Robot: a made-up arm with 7 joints. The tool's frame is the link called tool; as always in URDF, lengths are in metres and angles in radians.
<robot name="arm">
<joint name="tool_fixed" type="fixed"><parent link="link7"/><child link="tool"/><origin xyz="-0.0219 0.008 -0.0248" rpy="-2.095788 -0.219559 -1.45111"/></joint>
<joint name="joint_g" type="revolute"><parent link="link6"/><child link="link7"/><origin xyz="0.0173 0.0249 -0.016" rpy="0 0 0"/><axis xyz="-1 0 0"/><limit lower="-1.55" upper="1.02"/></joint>
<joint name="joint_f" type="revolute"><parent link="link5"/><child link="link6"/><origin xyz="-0.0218 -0.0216 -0.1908" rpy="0 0 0"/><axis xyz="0 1 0"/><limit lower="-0.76" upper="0.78"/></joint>
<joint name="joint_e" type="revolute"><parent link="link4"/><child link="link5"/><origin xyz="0.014 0.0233 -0.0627" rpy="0 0 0"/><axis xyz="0 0 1"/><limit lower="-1.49" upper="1.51"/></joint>
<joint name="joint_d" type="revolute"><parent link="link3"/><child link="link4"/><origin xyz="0.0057 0.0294 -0.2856" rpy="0 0 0"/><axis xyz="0 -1 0"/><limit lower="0.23" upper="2.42"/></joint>
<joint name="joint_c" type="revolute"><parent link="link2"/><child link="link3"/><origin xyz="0.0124 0.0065 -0.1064" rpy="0 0 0"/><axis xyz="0 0 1"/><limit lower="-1.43" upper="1.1"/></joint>
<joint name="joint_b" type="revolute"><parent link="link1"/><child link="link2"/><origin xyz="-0.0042 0.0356 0.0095" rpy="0 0 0"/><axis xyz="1 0 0"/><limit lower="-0.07" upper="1.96"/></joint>
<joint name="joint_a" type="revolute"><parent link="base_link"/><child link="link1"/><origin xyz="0.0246 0.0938 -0.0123" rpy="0 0 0"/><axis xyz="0 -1 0"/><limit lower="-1.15" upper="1.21"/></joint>
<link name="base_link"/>
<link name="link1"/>
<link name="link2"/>
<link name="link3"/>
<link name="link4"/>
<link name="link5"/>
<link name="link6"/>
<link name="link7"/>
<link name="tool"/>
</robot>
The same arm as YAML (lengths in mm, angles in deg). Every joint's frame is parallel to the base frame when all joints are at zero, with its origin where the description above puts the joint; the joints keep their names.
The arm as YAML. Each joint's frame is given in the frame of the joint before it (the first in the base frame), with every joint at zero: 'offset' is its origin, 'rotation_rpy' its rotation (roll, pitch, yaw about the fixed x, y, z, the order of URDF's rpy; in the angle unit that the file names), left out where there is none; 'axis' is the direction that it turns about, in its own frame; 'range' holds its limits. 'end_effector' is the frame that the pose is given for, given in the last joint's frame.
length_unit: mm
angle_unit: deg
chain:
  - id: joint_a
    offset: [24.6, 93.8, -12.3]
    axis: "-y"
    range: [-65.89, 69.33]
  - id: joint_b
    offset: [-4.2, 35.6, 9.5]
    axis: "+x"
    range: [-4.01, 112.3]
  - id: joint_c
    offset: [12.4, 6.5, -106.4]
    axis: "+z"
    range: [-81.93, 63.03]
  - id: joint_d
    offset: [5.7, 29.4, -285.6]
    axis: "-y"
    range: [13.18, 138.66]
  - id: joint_e
    offset: [14.0, 23.3, -62.7]
    axis: "+z"
    range: [-85.37, 86.52]
  - id: joint_f
    offset: [-21.8, -21.6, -190.8]
    axis: "+y"
    range: [-43.54, 44.69]
  - id: joint_g
    offset: [17.3, 24.9, -16.0]
    axis: "-x"
    range: [-88.81, 58.44]
end_effector:
  offset: [-21.9, 8.0, -24.8]
  rotation_rpy: [-120.08, -12.58, -83.14]

